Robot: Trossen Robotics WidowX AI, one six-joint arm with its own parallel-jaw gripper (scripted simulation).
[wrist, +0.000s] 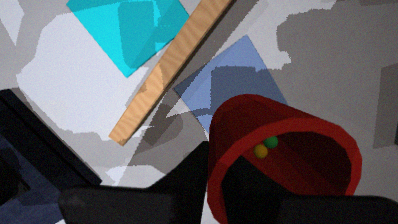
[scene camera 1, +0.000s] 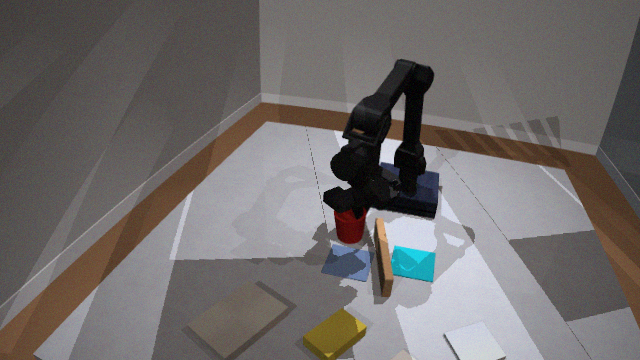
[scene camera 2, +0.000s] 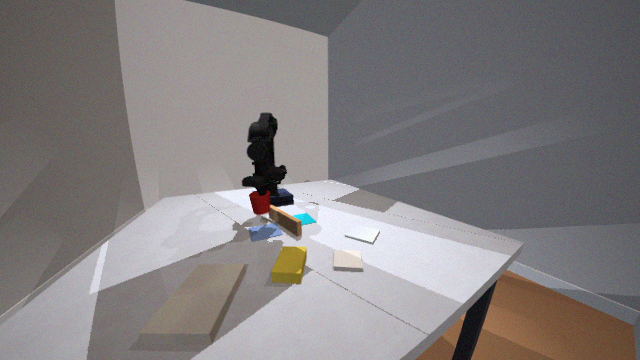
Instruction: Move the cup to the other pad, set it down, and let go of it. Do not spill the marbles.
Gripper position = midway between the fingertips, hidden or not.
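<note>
My gripper [scene camera 1: 360, 219] is visible at [wrist: 213, 147] and, for the same gripper, [scene camera 2: 264, 199]. A red cup [scene camera 1: 349, 230] and a tan slab [scene camera 2: 194, 313] are visible. A yellow block [scene camera 2: 288, 268] is visible; in the wrist view it is out of frame. A blue pad [scene camera 1: 345, 262] is visible, the same blue pad [wrist: 238, 70] too. I also see a cyan pad [scene camera 1: 410, 263] and a wooden bar [scene camera 1: 385, 271].
</note>
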